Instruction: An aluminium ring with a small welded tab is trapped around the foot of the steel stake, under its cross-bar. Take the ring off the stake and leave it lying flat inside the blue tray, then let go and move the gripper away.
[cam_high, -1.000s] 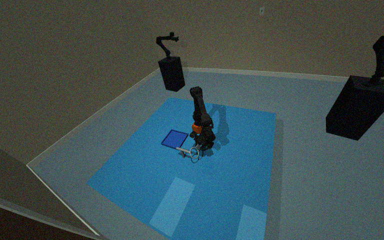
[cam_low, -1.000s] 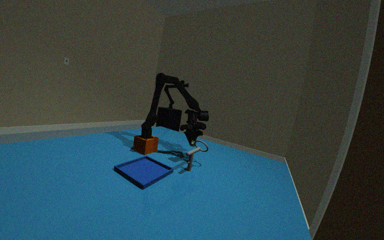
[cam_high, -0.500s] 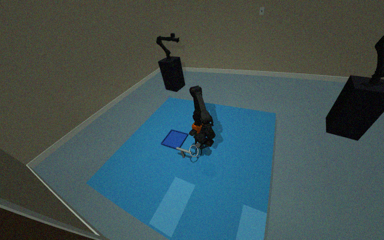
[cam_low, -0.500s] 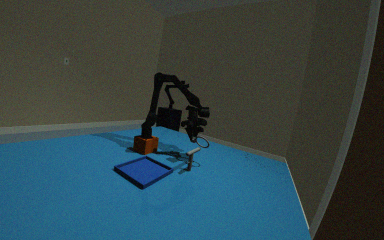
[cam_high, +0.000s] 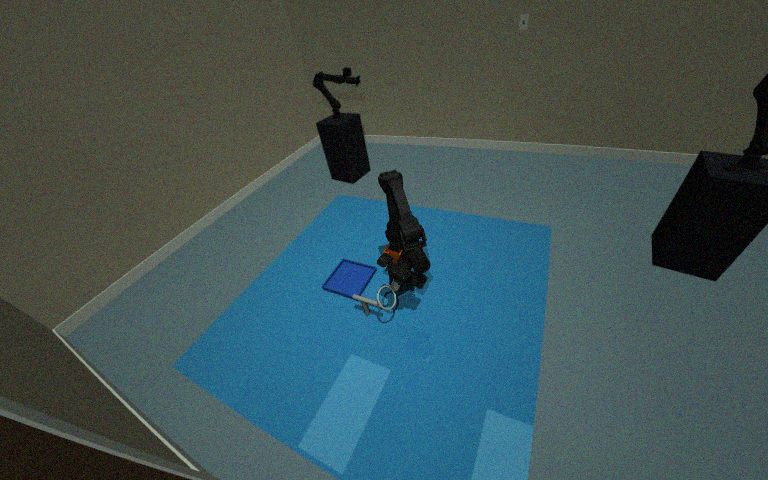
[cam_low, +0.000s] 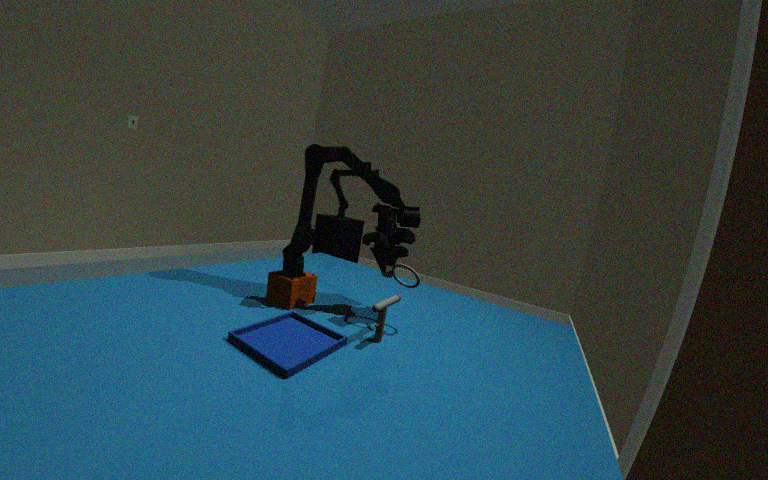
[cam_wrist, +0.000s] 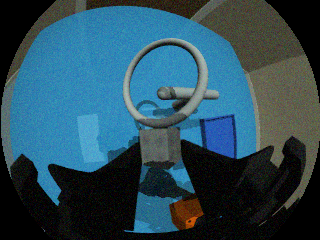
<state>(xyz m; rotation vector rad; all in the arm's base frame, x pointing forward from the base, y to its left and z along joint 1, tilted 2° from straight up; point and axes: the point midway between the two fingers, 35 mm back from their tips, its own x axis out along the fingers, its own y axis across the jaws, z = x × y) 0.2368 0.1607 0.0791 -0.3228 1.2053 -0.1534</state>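
The aluminium ring lies 50 mm ahead of my gripper tip, 10 mm to the left of it and 10 mm above it. The rest, counted from my gripper tip: blue tray: 40 mm behind, 290 mm to the right, 140 mm below.
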